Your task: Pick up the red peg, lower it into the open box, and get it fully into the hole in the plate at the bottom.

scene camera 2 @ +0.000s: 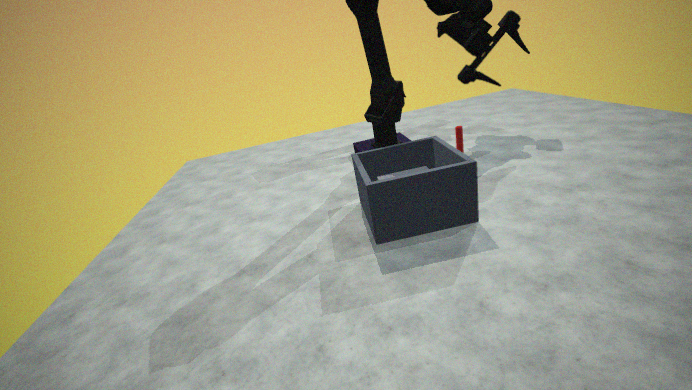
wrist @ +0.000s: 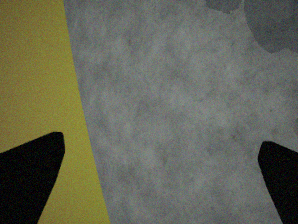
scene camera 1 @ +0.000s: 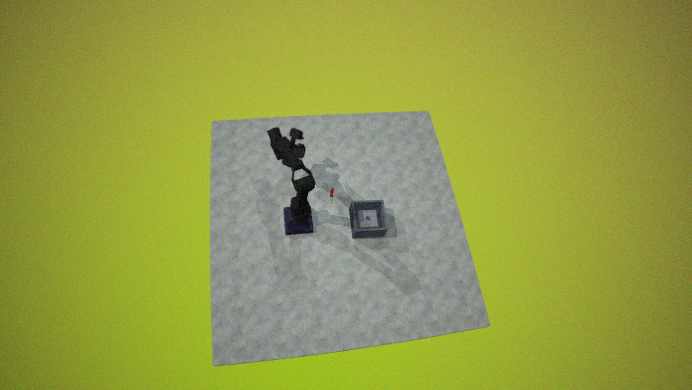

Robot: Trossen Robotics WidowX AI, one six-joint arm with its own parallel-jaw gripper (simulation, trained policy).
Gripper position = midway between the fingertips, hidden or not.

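I can see my gripper (scene camera 2: 514,70), and the wrist view shows it to me too (wrist: 164,147).
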